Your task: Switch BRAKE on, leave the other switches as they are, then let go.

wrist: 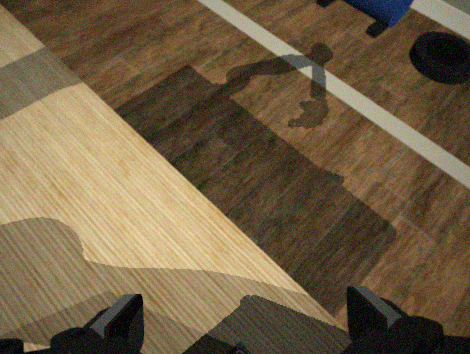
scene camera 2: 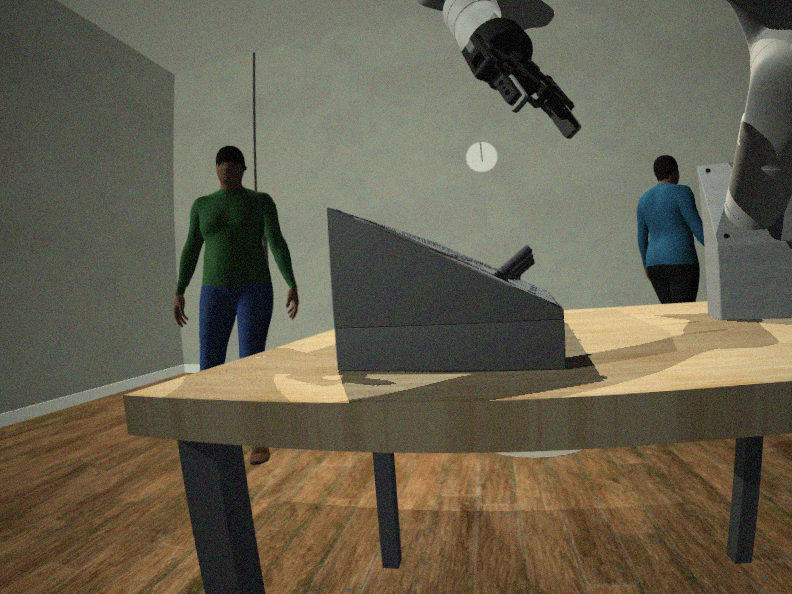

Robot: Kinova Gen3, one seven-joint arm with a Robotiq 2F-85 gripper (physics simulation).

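Observation:
A grey wedge-shaped console stands on the table, seen from its side in the scene view. Dark switch levers stick up from the lower part of its sloping face and overlap one another. The labels cannot be read, so which lever is BRAKE and how each switch is set cannot be told. My gripper is open and empty, high above the console and its levers, pointing down to the right in the scene view. The switches do not show in the wrist view.
The wooden table bears the console and the grey arm mount. Beyond the table stand a person in green and a person in blue. A blue object and a black ring are on the floor.

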